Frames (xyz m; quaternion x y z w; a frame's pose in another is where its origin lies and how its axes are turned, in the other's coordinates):
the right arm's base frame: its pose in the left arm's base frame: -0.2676 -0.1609 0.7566 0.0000 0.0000 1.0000 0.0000
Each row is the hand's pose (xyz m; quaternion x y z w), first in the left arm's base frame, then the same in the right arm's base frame.
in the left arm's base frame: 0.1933 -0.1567 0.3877 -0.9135 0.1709 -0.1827 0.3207
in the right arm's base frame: -0.4609 -0.0042 -0.3689 -0.1709 -0.9135 0.3207 0.1827
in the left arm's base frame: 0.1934 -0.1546 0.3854 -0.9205 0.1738 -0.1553 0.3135
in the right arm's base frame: -0.4610 -0.0063 -0.3712 -0.1738 -0.9205 0.3135 0.1553
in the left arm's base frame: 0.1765 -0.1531 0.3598 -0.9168 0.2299 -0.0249 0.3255
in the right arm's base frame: -0.4441 -0.0078 -0.3968 -0.2299 -0.9168 0.3255 0.0249
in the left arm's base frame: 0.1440 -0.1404 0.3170 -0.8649 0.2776 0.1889 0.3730
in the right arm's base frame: -0.4116 -0.0205 -0.4396 0.2776 0.8649 -0.3730 0.1889
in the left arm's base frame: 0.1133 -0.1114 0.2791 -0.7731 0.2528 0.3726 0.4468
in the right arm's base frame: -0.3809 -0.0495 -0.4775 0.2528 0.7731 -0.4468 0.3726
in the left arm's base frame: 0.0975 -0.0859 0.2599 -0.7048 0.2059 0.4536 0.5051
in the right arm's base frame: -0.3651 -0.0750 -0.4967 0.2059 0.7048 -0.5051 0.4536
